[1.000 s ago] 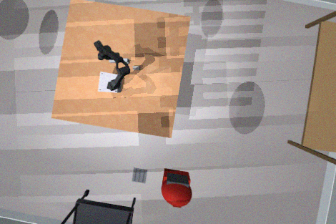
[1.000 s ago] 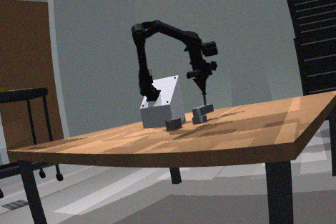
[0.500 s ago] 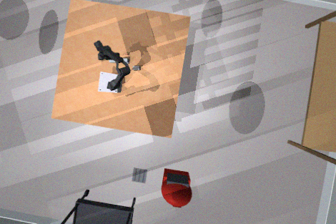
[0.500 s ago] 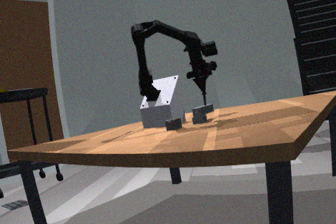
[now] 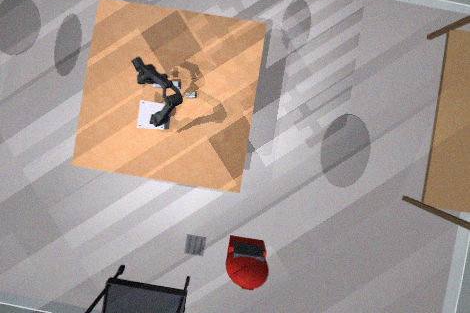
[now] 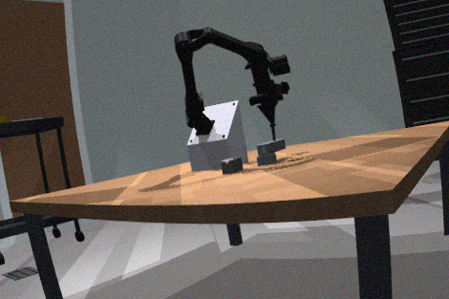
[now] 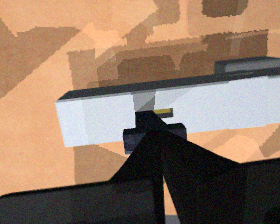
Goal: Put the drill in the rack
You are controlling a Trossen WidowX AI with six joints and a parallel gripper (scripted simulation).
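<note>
Now: the drill 80 mm below my gripper tip, 50 mm to the right of it and 10 mm ahead of it. The rest, counted from my gripper tip: grey housing block (80 mm below, 30 mm to the right).
</note>
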